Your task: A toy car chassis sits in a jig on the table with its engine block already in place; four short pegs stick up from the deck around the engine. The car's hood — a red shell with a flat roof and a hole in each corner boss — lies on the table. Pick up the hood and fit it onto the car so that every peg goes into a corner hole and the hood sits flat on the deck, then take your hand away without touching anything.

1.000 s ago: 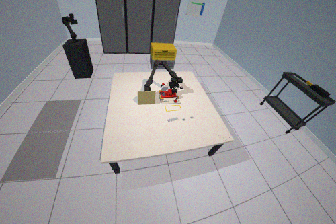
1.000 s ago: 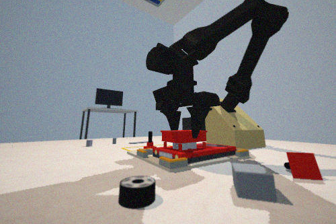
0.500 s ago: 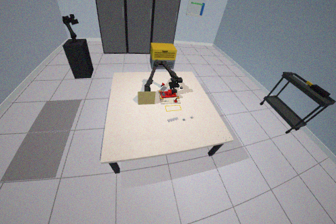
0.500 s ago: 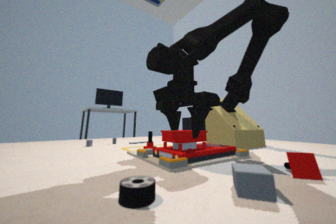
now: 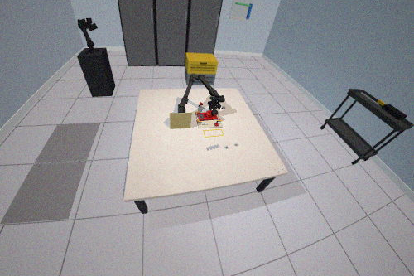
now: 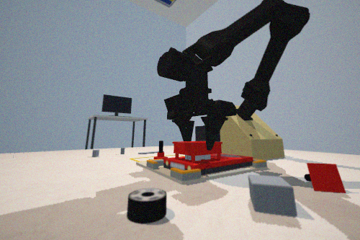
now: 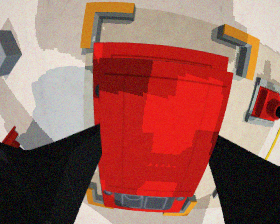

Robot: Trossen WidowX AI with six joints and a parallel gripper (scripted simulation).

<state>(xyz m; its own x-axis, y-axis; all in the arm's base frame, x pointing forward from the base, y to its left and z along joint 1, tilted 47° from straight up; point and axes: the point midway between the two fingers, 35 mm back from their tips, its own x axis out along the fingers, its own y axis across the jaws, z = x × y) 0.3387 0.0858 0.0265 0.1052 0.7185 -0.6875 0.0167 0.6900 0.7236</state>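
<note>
My gripper tip is now 20 mm above the grey engine block. The rest, counted from my gripper tip: jig 30 mm behind, 30 mm to the right, 40 mm below; red hood 10 mm above; black wheel 190 mm ahead, 120 mm to the left, 40 mm below.
</note>
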